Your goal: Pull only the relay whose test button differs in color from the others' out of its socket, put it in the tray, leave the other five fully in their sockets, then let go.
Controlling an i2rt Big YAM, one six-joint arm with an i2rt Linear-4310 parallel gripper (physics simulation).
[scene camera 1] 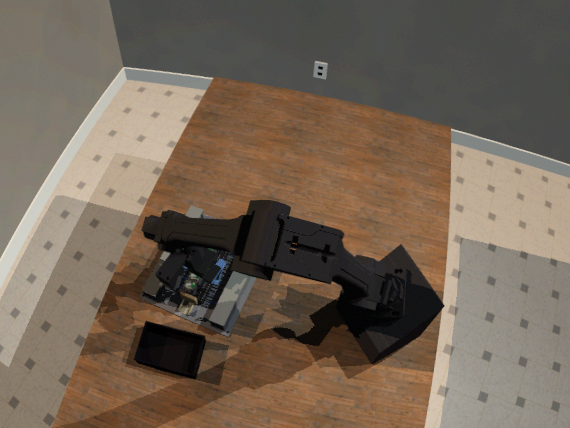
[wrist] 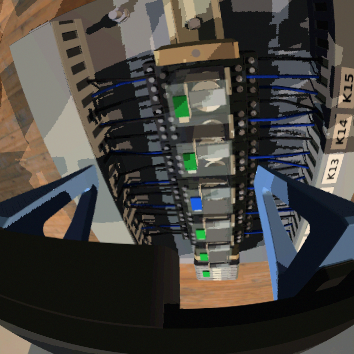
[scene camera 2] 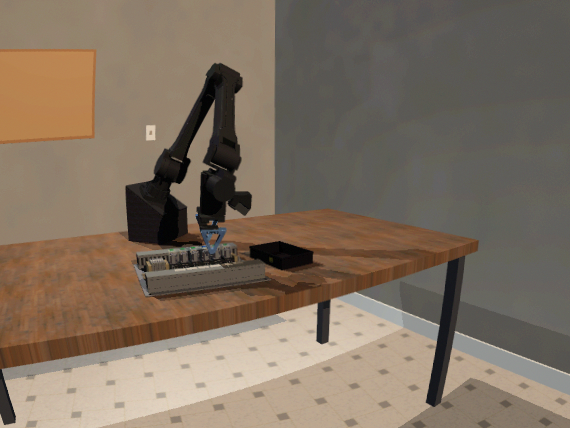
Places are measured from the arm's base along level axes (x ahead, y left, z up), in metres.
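Pixels of known places: gripper, fingertip midpoint: [scene camera 1: 202, 274] [wrist: 175, 173] [scene camera 2: 209, 247]; arm's base at its link origin: [scene camera 1: 388, 293] [scene camera 2: 154, 196].
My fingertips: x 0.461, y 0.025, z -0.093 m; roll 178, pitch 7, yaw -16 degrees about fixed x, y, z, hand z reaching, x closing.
For each thing: its middle in the pictures, then the offset to it from my fingertips.
- relay with a blue test button, body centre: [wrist: 212, 210] [scene camera 2: 194, 256] dx +0.012, dy -0.051, dz -0.016 m
- second relay at the middle of its body: [wrist: 205, 139] [scene camera 1: 195, 278] [scene camera 2: 215, 253] dx +0.019, dy +0.009, dz -0.016 m
- fourth relay at the middle of its body: [wrist: 214, 234] [scene camera 2: 183, 257] dx +0.008, dy -0.081, dz -0.016 m
- black tray at the middle of its body: [scene camera 1: 170, 350] [scene camera 2: 280, 254] dx +0.027, dy +0.213, dz -0.046 m
- grey wiring duct at the middle of its body: [wrist: 103, 190] [scene camera 1: 240, 278] [scene camera 2: 187, 255] dx -0.088, dy -0.036, dz -0.040 m
- tan end block at the middle of its body: [wrist: 196, 49] [scene camera 1: 188, 297] dx +0.025, dy +0.059, dz -0.038 m
In the wrist view several clear relays stand in one row of sockets. The relay with a blue test button [wrist: 215, 201] is third from the top, between relays with green buttons, such as the second relay [wrist: 215, 159] and the fourth relay [wrist: 217, 230]. All appear seated. My gripper [wrist: 175, 173] [scene camera 2: 212, 248] is open and empty, pointing down over the row, with one blue finger on each side of it. Its exact height above the relays is unclear. The black tray [scene camera 1: 165, 369] [scene camera 2: 298, 260] stands beside the panel and looks empty. In scene camera 1 the arm hides most relays.
A grey wiring duct [wrist: 55, 120] [scene camera 1: 232, 300] runs along one side of the row. Another duct [scene camera 2: 200, 280] runs along the other. Labels K15 [wrist: 346, 87], K14 and K13 show at the right in the wrist view. A tan end block [wrist: 196, 53] closes the row. Thin wires flank the sockets.
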